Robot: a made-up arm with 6 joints.
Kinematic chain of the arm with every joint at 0, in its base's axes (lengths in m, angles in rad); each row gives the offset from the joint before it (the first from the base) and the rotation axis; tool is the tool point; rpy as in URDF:
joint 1: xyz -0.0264 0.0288 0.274 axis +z
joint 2: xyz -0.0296 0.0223 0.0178 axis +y
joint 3: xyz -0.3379 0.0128 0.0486 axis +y
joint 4: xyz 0.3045 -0.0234 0.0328 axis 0.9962 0 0.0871
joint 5: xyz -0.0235 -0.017 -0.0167 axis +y
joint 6: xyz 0.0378 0.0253 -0.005 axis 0.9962 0 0.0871
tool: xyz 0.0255 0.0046 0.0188 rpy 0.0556 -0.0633 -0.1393
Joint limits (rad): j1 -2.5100..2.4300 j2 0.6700..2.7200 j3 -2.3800..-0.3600 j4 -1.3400..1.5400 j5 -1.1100..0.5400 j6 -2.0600..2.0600
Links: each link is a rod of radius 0.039 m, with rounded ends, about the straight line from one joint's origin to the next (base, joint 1, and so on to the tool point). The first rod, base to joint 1, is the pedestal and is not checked.
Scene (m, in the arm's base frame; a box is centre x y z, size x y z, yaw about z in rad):
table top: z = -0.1
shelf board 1: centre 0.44 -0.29 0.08 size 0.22 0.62 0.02 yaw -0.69
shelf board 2: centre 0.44 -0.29 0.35 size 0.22 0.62 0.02 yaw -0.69
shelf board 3: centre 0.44 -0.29 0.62 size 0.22 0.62 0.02 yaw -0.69
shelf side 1: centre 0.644 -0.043 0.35 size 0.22 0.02 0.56 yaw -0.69
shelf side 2: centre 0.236 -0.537 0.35 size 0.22 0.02 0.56 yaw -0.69
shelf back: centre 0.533 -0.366 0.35 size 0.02 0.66 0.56 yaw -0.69
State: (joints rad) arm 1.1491 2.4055 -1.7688 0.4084 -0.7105 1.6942
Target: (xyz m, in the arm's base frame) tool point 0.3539 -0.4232 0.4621
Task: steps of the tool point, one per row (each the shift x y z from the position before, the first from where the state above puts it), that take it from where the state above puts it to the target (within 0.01 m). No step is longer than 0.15 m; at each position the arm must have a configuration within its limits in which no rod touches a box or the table.
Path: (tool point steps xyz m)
1: 0.1116 -0.0930 0.0242
2: 0.0779 -0.1167 0.0223
3: 0.0399 -0.1289 0.0204
4: 0.0013 -0.1289 0.0182
5: -0.0339 -0.1178 0.0159
6: -0.0629 -0.0973 0.0134
7: -0.0832 -0.0704 0.0109
8: -0.0934 -0.0400 0.0082
9: 0.0426 -0.0456 0.0110
10: 0.0416 -0.0393 0.0052
11: 0.0397 -0.0323 -0.0004
12: 0.0365 -0.0249 -0.0056
13: 0.0324 -0.0170 -0.0102

